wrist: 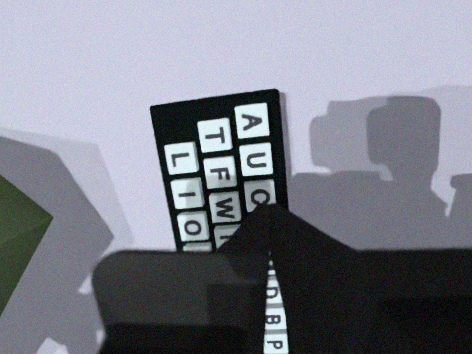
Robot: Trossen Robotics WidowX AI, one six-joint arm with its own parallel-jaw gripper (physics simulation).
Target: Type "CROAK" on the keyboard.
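Places are measured from the arm's base along level axes (x left, y ahead, z down), in millimetres.
Pixels of known places: gripper, fingertip midpoint: point(266, 213).
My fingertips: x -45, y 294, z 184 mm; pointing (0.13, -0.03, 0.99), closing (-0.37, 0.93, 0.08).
Note:
Behind a point stands the place of what it marks.
The black keyboard point(172, 120) {x 11, y 260, z 213 mm} with white letter keys lies in the middle of the wrist view, its letters turned sideways. The A key point(251, 121) {x -5, y 301, z 208 mm} is at its top right, with the U key point(256, 160) {x -25, y 296, z 208 mm} below it. The C key point(259, 194) {x -43, y 291, z 208 mm} is shaded, and its lower edge is covered by my fingertips. The O key point(193, 227) {x -49, y 248, z 208 mm} shows at the lower left. My gripper point(267, 213) {x -45, y 294, z 184 mm} is shut and empty, its tips over or at the C key's lower edge; whether they touch it I cannot tell. R and K do not show; the fingers hide much of the keyboard.
The T key point(214, 135) {x -5, y 280, z 208 mm}, F key point(220, 172) {x -24, y 275, z 208 mm}, W key point(225, 207) {x -44, y 270, z 208 mm}, L key point(181, 158) {x -10, y 258, z 208 mm} and I key point(187, 193) {x -29, y 253, z 208 mm} show beside that column. D, B and P keys show through the narrow slit between the fingers. A green object point(20, 227) {x -11, y 144, z 202 mm} is at the left edge. Grey shadows fall on both sides.

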